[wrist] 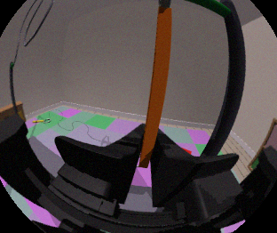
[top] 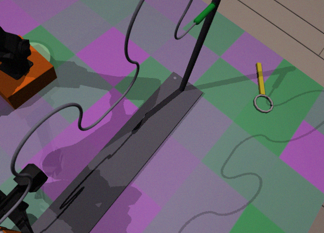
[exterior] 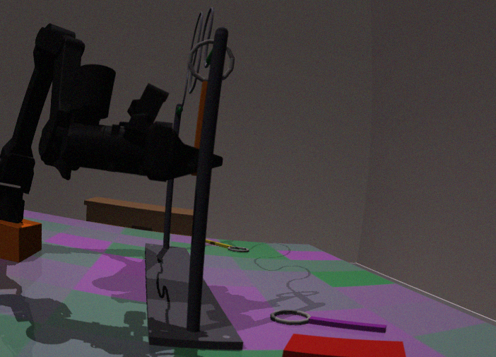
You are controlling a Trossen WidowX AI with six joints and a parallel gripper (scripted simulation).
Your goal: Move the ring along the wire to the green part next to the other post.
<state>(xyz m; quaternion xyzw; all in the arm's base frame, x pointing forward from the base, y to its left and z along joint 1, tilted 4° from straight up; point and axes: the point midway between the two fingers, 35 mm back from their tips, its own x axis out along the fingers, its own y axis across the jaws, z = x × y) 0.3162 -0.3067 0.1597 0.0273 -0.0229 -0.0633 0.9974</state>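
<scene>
The orange-handled ring lies 3 cm behind my gripper tip and 8 cm above it. The rest, counted from my gripper tip: red block: 11 cm ahead, 18 cm to the right, 21 cm below; purple-handled ring: 16 cm ahead, 3 cm to the right, 22 cm below; yellow-handled ring: 26 cm ahead, 66 cm to the left, 22 cm below.
</scene>
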